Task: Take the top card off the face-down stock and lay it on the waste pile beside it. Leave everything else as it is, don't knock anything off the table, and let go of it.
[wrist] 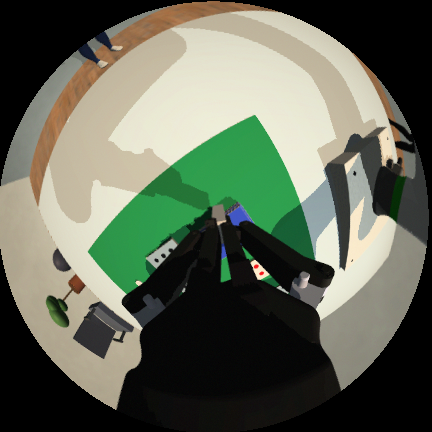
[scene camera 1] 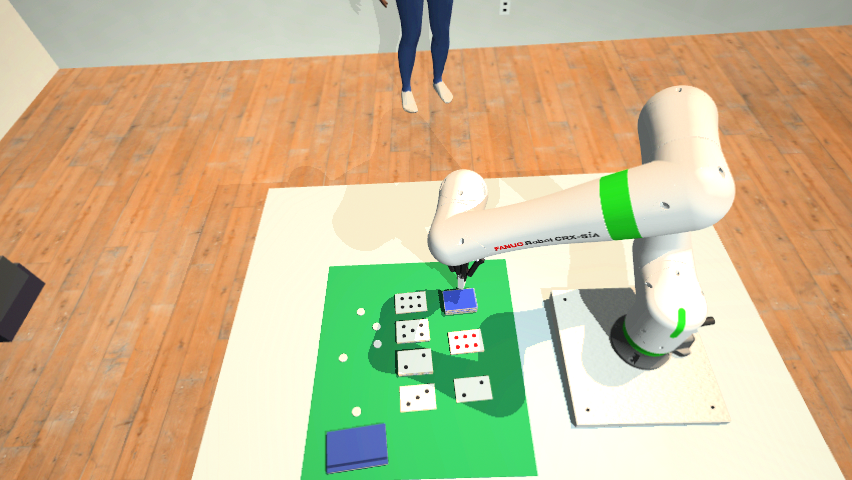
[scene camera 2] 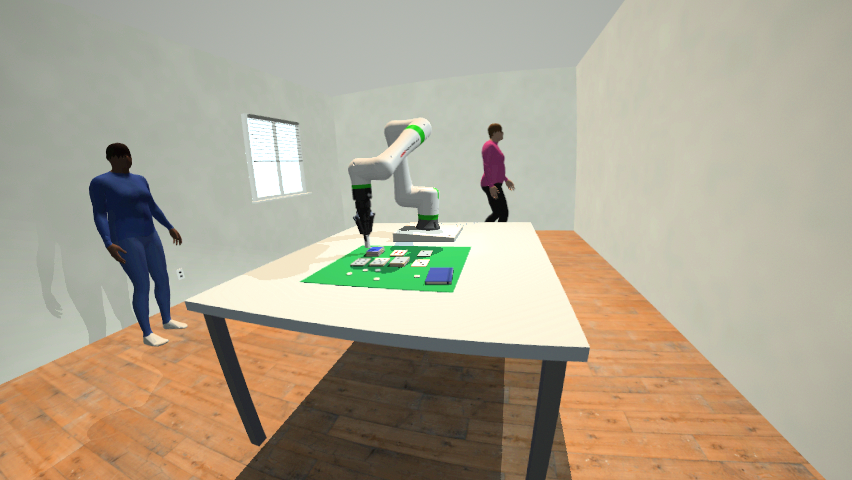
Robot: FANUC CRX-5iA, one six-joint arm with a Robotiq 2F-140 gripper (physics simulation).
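Places are measured from the arm's base along level axes (x right, y down, z ahead), in centimetres.
Pixels of known places: gripper, fingertip midpoint: (wrist: 218,212) (scene camera 1: 461,285) (scene camera 2: 367,247); arm's base at its link origin: (wrist: 381,190) (scene camera 1: 640,341) (scene camera 2: 427,227).
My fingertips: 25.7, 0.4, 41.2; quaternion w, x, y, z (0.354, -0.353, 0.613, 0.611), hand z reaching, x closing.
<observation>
For each thing: its top centre in the pictures, then the offset to it from my fingertips, as dx, dy, dz. Level surfaces: height alone.
- face-down stock at its top centre: (wrist: 228,235) (scene camera 1: 459,299) (scene camera 2: 374,249) -4.2, +0.4, +1.6
- face-up red six-pip card at its top centre: (wrist: 258,269) (scene camera 1: 465,341) (scene camera 2: 398,252) -16.2, +2.2, +2.3
- face-up black six-pip pile at its top centre: (wrist: 167,259) (scene camera 1: 410,302) (scene camera 2: 360,261) -1.4, +2.2, +15.2
- green mat at its surface level: dy +2.8
- two-pip card at its top centre: (scene camera 1: 472,388) (scene camera 2: 425,253) -29.1, +2.5, +3.3
- dark blue box at its top centre: (scene camera 1: 356,447) (scene camera 2: 440,273) -38.1, +1.6, +33.2
The face-down stock (scene camera 1: 462,300) (scene camera 2: 375,251) (wrist: 240,216) is a thick blue-backed stack near the mat's back right corner. My gripper (scene camera 1: 460,284) (scene camera 2: 367,243) (wrist: 218,212) is shut and empty, pointing down, with its tips close to the stock's far edge; whether they touch it I cannot tell. A face-up red six-pip card (scene camera 1: 465,341) (scene camera 2: 398,253) (wrist: 258,269) lies on the stock's near side in scene camera 1. A face-up black six-pip pile (scene camera 1: 410,302) (scene camera 2: 360,262) (wrist: 161,253) lies to its left. Which one is the waste pile I cannot tell.
The green mat (scene camera 1: 348,283) (scene camera 2: 460,257) (wrist: 245,150) also bears more face-up cards, including a two-pip card (scene camera 1: 473,389), several small white discs and a dark blue box (scene camera 1: 356,446) (scene camera 2: 439,274) at the front left. The robot's base plate (scene camera 1: 596,396) stands right of the mat.
</observation>
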